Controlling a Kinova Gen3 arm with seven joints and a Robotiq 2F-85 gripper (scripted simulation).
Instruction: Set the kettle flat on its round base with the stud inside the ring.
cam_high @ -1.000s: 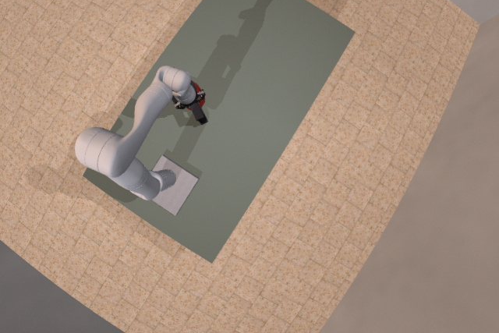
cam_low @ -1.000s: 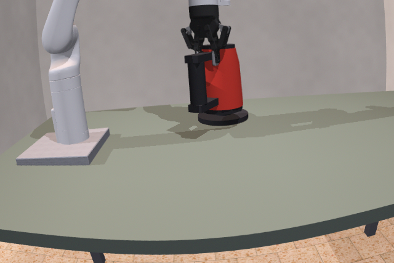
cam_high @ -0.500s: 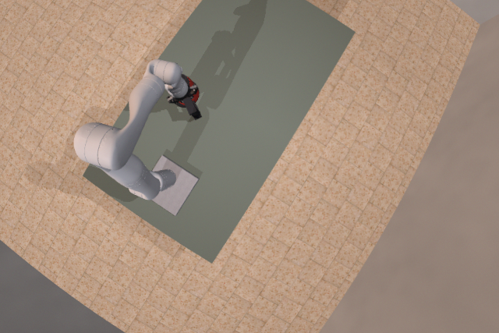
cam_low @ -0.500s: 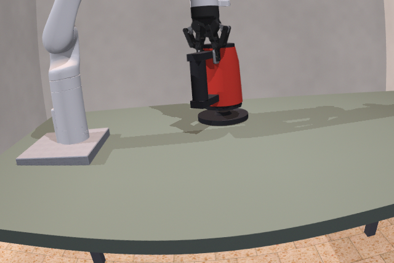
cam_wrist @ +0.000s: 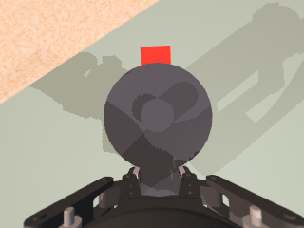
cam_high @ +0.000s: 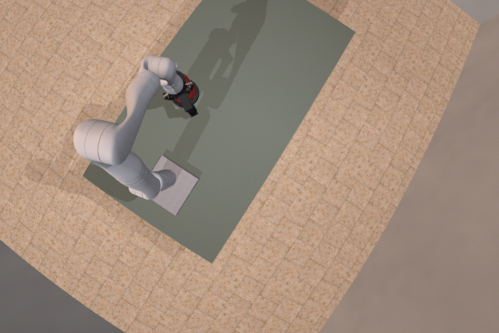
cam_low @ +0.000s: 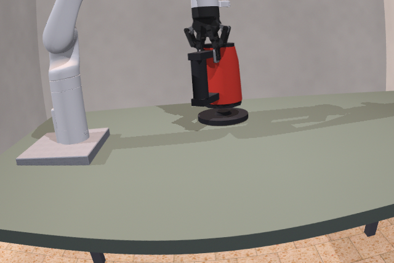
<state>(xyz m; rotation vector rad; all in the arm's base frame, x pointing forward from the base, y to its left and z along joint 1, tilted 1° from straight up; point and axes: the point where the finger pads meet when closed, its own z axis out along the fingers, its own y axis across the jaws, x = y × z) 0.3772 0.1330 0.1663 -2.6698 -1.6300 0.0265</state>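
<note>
My hand is 5 cm above the red kettle, 2 cm to the right of it and 1 cm short of it. From my hand the other things lie so: black round base 18 cm below, 6 cm to the left, 3 cm ahead.
</note>
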